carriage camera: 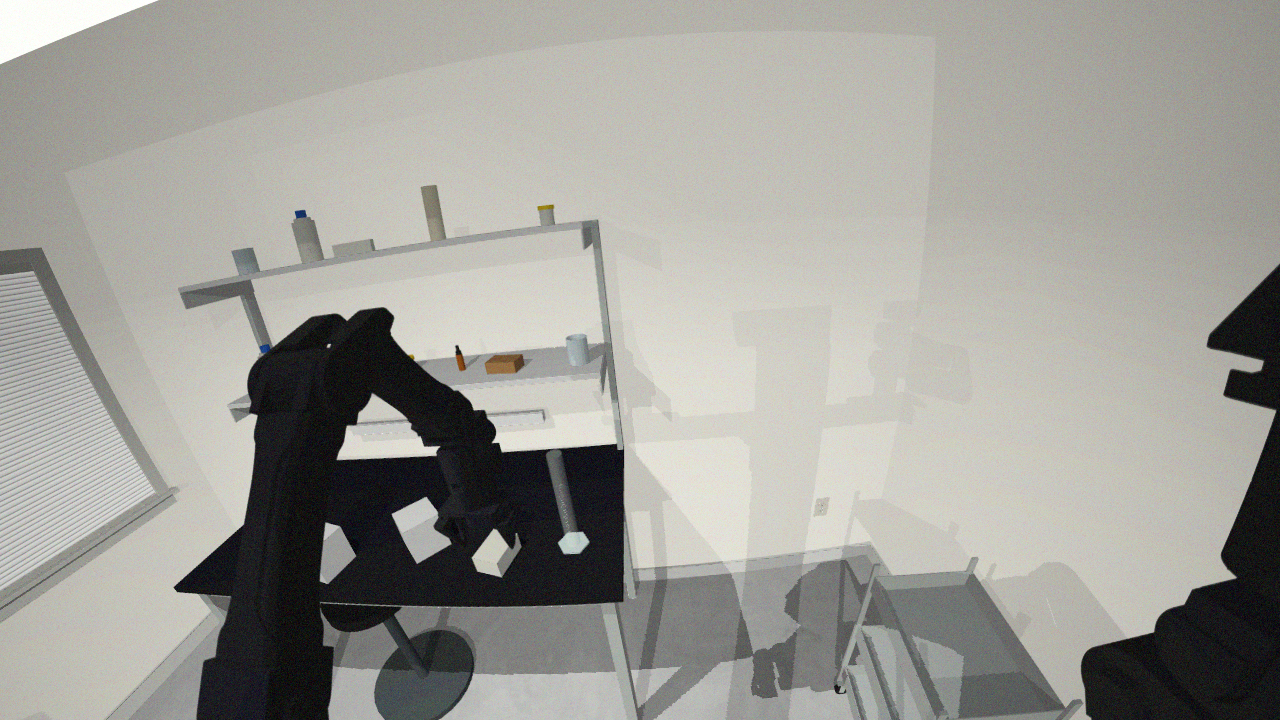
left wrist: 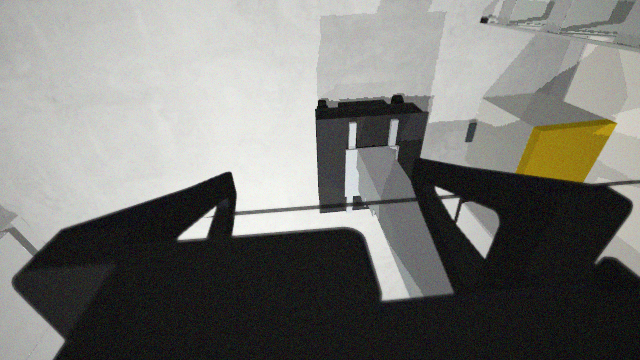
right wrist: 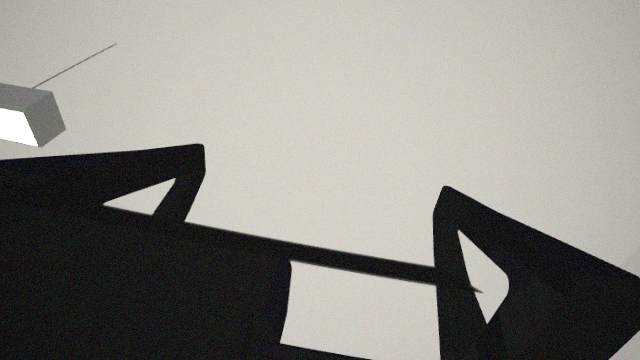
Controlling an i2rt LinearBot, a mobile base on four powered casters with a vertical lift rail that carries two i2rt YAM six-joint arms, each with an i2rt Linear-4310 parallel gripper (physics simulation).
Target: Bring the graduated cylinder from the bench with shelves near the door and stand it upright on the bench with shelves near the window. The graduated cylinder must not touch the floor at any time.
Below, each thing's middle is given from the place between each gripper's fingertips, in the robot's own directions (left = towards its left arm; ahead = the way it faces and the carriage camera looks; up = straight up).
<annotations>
I see my left gripper 400 mm short of the graduated cylinder (carriage camera: 574, 542), 10 mm to the left of it and 240 mm above it.
Right now the graduated cylinder is 770 mm below my right hand, 760 mm ahead of it and 650 mm to the left of it.
</annotations>
